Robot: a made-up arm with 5 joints. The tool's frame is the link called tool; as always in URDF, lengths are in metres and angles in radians.
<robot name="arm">
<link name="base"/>
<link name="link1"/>
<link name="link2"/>
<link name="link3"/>
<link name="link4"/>
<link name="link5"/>
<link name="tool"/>
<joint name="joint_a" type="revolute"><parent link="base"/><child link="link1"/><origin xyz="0.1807 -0.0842 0.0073" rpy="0 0 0"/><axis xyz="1 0 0"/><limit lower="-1.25" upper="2.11"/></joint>
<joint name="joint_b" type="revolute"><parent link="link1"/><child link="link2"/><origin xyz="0.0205 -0.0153 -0.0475" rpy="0 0 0"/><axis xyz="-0.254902 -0.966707 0.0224"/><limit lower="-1.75" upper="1.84"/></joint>
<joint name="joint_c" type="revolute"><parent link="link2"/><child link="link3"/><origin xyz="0.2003 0.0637 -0.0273" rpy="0 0 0"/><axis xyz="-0.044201 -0.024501 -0.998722"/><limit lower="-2.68" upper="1.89"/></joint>
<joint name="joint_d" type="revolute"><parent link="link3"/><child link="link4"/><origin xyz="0.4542 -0.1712 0.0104" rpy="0 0 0"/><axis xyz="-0.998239 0.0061 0.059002"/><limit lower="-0.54" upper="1.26"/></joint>
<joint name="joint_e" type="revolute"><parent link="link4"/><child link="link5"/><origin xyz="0.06 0.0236 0.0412" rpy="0 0 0"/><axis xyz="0 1 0"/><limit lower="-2.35" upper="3.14"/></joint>
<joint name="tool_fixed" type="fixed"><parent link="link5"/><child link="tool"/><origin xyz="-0.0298 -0.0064 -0.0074" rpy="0 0 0"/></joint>
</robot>
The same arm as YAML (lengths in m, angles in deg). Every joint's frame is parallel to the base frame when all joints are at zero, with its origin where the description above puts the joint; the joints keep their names.
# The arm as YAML. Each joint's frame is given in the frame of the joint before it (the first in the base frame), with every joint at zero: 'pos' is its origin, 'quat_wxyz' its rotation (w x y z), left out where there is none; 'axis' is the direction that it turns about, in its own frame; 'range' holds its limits. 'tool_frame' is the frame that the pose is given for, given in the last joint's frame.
length_unit: m
angle_unit: deg
joints:
  - joint: joint_a
    pos: [0.1807, -0.0842, 0.0073]
    axis: [1.0, 0.0, 0.0]
    range: [-71.62, 120.89]
  - joint: joint_b
    pos: [0.0205, -0.0153, -0.0475]
    axis: [-0.254902, -0.966707, 0.0224]
    range: [-100.27, 105.42]
  - joint: joint_c
    pos: [0.2003, 0.0637, -0.0273]
    axis: [-0.044201, -0.024501, -0.998722]
    range: [-153.55, 108.29]
  - joint: joint_d
    pos: [0.4542, -0.1712, 0.0104]
    axis: [-0.998239, 0.0061, 0.059002]
    range: [-30.94, 72.19]
  - joint: joint_e
    pos: [0.06, 0.0236, 0.0412]
    axis: [0.0, 1.0, 0.0]
    range: [-134.65, 179.91]
tool_frame:
  pos: [-0.0298, -0.0064, -0.0074]

